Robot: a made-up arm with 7 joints.
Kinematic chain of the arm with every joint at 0, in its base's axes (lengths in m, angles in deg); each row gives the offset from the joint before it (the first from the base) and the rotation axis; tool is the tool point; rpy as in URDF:
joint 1: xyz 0 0 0.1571 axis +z
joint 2: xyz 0 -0.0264 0.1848 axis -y
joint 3: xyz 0 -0.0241 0.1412 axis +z
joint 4: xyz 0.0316 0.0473 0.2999 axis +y
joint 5: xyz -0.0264 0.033 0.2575 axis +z
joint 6: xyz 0 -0.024 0.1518 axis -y
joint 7: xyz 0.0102 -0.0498 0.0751 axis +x
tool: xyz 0 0 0 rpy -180 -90 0
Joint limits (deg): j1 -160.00..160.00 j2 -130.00..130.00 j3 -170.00..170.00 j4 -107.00..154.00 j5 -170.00..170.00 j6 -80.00..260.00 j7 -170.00..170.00
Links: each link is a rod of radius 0.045 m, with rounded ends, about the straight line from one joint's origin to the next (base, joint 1, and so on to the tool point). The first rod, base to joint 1, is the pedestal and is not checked.
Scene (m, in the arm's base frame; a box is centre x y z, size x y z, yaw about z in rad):
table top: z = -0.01
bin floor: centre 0.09 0.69 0 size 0.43 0.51 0.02 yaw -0.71
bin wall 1: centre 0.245 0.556 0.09 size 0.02 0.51 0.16 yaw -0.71
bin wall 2: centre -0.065 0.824 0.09 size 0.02 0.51 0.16 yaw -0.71
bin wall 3: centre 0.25 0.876 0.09 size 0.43 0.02 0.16 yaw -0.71
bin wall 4: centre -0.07 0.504 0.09 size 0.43 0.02 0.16 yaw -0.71
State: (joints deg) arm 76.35 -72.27 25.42 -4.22 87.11 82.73 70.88
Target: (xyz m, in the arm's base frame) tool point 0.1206 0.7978 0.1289
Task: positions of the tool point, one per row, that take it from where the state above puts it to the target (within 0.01 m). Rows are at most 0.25 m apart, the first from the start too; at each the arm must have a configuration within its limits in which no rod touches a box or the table.
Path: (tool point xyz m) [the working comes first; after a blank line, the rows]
Joints at the target: 77.78 -90.89 25.60 21.10 90.29 95.52 70.88
Straight joint move there: clear.

1: 0.1801 0.8404 0.3443
2: 0.1206 0.7978 0.1290

